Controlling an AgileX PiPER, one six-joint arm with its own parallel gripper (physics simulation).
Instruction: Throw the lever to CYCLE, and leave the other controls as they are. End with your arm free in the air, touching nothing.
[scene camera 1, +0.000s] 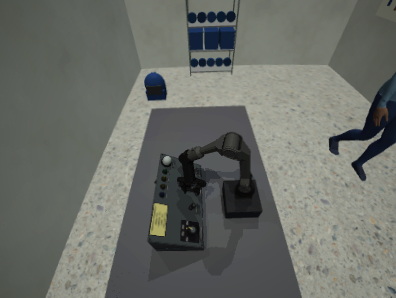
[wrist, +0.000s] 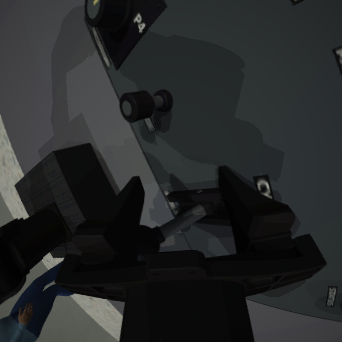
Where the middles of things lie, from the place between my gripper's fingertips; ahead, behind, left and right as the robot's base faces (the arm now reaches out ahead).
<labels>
Right now the mode toggle (wrist: 136, 105) is 7 cm to the left of my hand and 1 cm below it.
</labels>
